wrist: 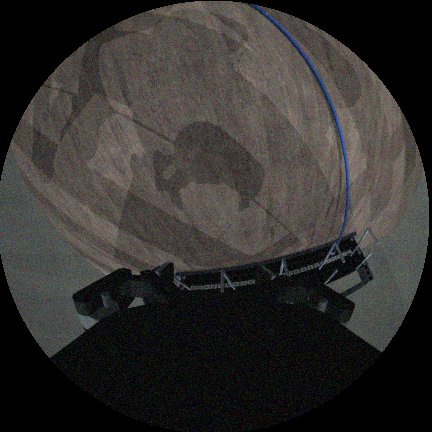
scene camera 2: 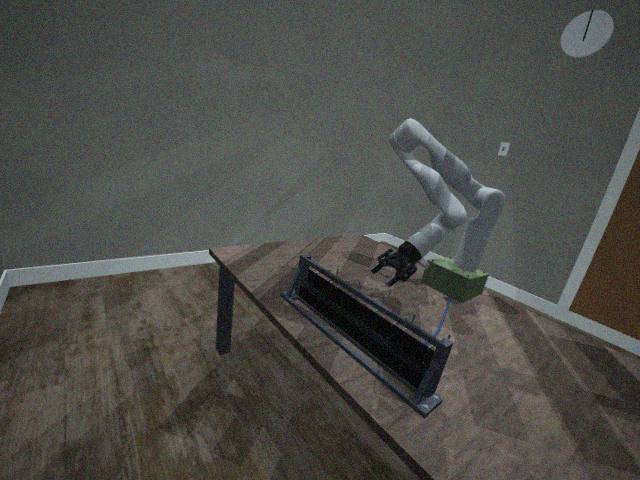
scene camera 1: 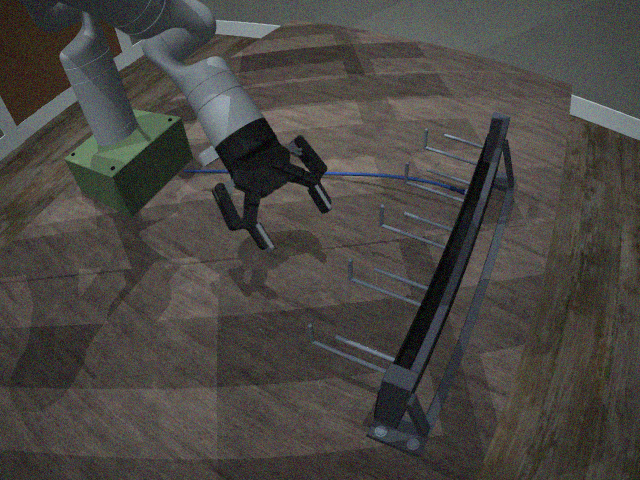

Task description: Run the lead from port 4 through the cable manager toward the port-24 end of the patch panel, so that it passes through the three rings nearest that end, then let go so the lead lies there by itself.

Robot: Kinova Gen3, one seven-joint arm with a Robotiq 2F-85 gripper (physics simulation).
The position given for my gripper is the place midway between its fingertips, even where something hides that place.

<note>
My gripper point(scene camera 1: 300, 230) is open, holding nothing. Also in view: a black patch panel point(scene camera 1: 421, 330).
My gripper is seen too in the wrist view point(wrist: 214, 274) and in scene camera 2 point(scene camera 2: 378, 278).
</note>
